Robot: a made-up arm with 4 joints.
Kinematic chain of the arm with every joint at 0, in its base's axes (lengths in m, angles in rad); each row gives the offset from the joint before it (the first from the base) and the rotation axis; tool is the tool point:
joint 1: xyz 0 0 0.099 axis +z
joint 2: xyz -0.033 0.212 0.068 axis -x
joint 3: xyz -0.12 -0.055 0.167 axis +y
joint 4: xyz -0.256 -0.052 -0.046 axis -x
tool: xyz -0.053 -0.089 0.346
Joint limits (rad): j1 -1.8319..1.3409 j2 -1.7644..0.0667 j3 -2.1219..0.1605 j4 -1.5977..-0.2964
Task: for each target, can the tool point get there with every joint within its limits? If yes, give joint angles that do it. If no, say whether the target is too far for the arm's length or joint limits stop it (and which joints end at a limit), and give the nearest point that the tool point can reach.
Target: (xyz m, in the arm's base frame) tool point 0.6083 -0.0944 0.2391
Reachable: no: joint limits stop it (at a limit: joint 2, joint 3, joint 4) | nearest point 0.2695 -0.0418 0.1764 | short by 0.349 m
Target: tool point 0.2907 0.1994 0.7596
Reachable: no: joint limits stop it (at a limit: joint 1, joint 2, joint 3, joint 4) | nearest point 0.0602 0.4152 0.6575 | short by 0.332 m
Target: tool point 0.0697 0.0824 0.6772
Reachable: no: joint limits stop it (at a limit: joint 1, joint 2, joint 3, joint 4) | nearest point 0.0602 0.4152 0.6575 | short by 0.334 m
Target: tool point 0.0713 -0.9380 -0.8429
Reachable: no: too far | nearest point -0.0592 -0.4359 -0.3108 | short by 0.743 m
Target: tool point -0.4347 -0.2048 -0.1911
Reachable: yes | joints 0.2530 -1.2119 -0.2873 -0.9577
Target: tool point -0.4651 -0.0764 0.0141
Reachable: yes | joints -0.3027 -0.3567 -0.7145 -1.0381
